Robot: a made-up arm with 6 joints.
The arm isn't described. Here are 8 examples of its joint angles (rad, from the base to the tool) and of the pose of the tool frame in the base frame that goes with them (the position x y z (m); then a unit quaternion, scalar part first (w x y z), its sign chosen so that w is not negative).
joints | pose
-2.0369 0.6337 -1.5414 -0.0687 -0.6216 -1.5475 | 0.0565 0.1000 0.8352 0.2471 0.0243 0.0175 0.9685
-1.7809 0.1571 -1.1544 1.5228 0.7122 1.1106 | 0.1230 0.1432 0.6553 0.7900 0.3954 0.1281 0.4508
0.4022 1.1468 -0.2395 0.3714 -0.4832 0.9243 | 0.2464 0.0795 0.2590 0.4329 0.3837 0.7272 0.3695
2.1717 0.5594 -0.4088 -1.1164 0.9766 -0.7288 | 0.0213 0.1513 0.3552 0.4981 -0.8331 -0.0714 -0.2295
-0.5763 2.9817 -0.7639 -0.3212 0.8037 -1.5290 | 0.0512 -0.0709 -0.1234 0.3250 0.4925 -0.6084 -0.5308
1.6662 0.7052 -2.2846 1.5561 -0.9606 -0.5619 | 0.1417 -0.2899 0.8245 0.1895 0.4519 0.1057 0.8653
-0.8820 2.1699 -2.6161 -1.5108 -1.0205 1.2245 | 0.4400 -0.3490 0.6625 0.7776 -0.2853 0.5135 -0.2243
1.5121 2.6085 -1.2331 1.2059 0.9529 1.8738 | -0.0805 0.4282 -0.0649 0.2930 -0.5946 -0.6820 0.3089
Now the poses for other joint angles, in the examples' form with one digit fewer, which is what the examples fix.
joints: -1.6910 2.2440 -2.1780 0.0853 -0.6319 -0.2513
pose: -0.088 -0.670 0.538 0.522 0.320 0.308 -0.728
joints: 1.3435 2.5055 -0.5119 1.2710 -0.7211 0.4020
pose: 0.136 0.200 -0.062 0.328 0.099 0.936 -0.074
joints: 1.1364 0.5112 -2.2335 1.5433 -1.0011 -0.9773
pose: -0.064 -0.415 0.756 0.530 0.490 0.021 0.692
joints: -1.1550 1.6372 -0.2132 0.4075 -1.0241 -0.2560
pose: 0.075 -0.286 0.183 0.388 0.512 0.632 -0.433
